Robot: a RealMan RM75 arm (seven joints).
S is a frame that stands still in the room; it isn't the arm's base.
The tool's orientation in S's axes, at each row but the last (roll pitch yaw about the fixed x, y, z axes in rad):
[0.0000, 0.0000, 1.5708]
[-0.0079, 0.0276, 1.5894]
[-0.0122, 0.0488, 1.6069]
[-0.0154, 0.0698, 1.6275]
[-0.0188, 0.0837, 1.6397]
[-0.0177, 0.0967, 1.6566]
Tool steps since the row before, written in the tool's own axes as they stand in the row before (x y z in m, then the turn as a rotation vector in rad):
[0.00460, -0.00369, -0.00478, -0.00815, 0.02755, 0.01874]
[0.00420, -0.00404, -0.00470, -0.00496, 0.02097, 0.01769]
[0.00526, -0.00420, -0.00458, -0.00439, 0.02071, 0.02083]
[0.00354, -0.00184, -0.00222, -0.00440, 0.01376, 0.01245]
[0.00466, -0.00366, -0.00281, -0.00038, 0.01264, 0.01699]
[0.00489, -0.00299, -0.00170, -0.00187, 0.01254, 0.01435]
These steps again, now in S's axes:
[0.00369, 0.00460, -0.00478, -0.02755, -0.00815, 0.01874]
[0.00400, 0.00414, -0.00478, -0.02102, -0.00487, 0.01765]
[0.00407, 0.00518, -0.00478, -0.02083, -0.00414, 0.02077]
[0.00168, 0.00348, -0.00243, -0.01373, -0.00432, 0.01251]
[0.00340, 0.00466, -0.00312, -0.01300, 0.00013, 0.01672]
[0.00261, 0.00495, -0.00211, -0.01270, -0.00159, 0.01424]

